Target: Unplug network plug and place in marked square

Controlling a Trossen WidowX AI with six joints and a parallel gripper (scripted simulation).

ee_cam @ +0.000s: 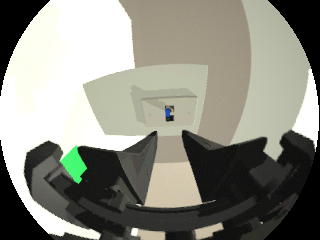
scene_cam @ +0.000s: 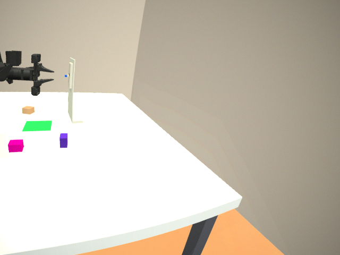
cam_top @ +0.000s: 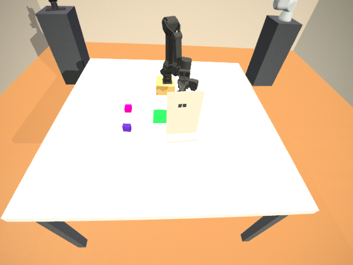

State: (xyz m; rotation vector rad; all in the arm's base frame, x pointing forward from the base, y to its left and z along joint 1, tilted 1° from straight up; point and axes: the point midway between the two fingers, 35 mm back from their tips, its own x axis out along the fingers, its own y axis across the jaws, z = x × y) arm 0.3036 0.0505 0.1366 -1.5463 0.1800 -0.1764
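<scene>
Now: gripper tip 70 mm short of the network plug. Round my gripper tip: green marked square (210 mm below, 90 mm to the right, 70 mm behind); upright panel (90 mm ahead, 80 mm below).
</scene>
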